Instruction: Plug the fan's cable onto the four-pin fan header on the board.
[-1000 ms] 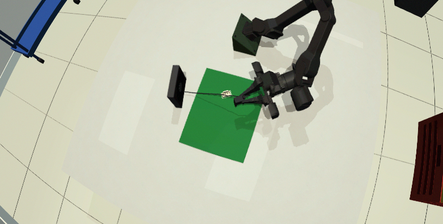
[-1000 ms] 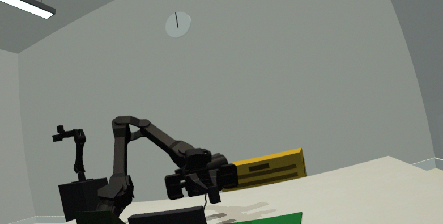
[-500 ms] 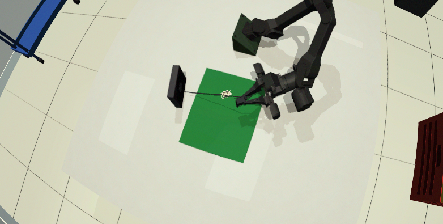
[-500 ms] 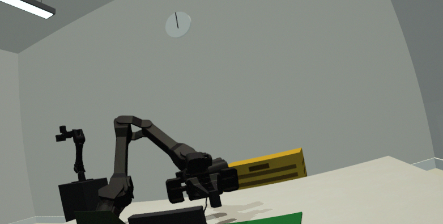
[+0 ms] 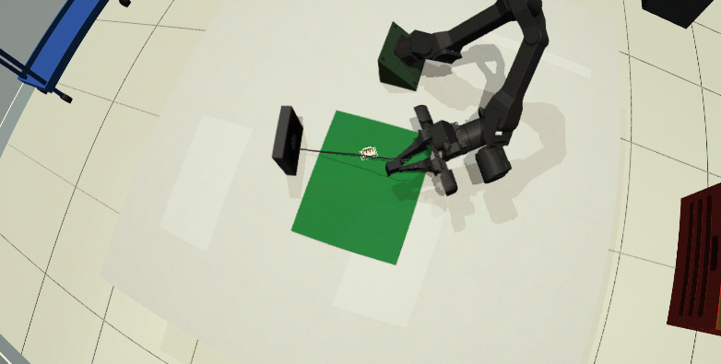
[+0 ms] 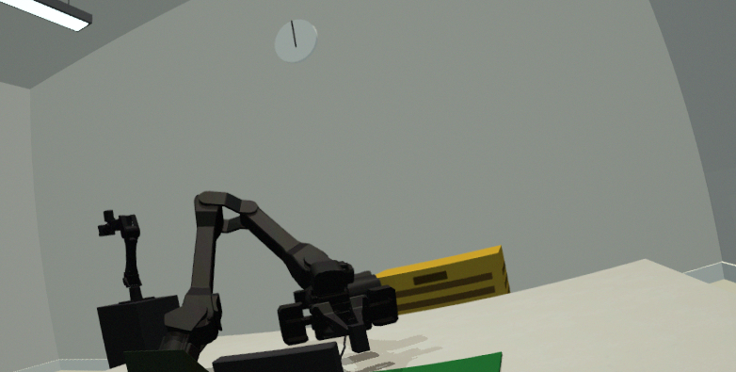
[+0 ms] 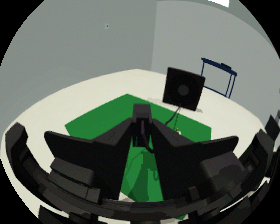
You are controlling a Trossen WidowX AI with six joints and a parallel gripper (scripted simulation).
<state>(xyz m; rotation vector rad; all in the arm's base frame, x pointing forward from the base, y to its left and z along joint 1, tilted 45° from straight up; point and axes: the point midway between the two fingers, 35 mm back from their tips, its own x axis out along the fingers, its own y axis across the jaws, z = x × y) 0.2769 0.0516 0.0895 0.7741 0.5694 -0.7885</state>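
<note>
Now: gripper tip 100 mm above the green board, 60 mm to the left of it and 40 mm short of it. The rest, counted from my gripper tip: black plug 10 mm below; black fan 230 mm to the right, 30 mm below, 10 mm ahead; four-pin fan header 90 mm below, 80 mm to the right, 30 mm behind.
</note>
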